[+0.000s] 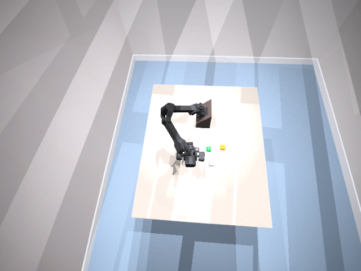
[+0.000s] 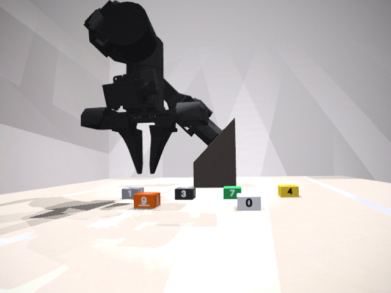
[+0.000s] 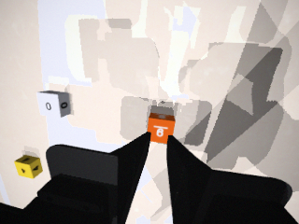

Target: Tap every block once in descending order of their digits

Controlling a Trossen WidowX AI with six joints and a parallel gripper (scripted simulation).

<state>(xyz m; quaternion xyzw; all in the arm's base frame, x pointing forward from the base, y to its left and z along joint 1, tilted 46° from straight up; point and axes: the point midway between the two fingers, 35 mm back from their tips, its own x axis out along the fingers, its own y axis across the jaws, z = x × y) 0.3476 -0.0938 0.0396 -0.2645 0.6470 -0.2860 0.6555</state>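
My gripper tip is 10 mm past the orange 9 block and 40 mm above it. Also, from my gripper tip: white 0 block: 10 mm ahead, 150 mm to the left, 40 mm below; then black 3 block: 90 mm behind, 40 mm to the left, 40 mm below; then grey 1 block: 90 mm behind, 50 mm to the right, 40 mm below.
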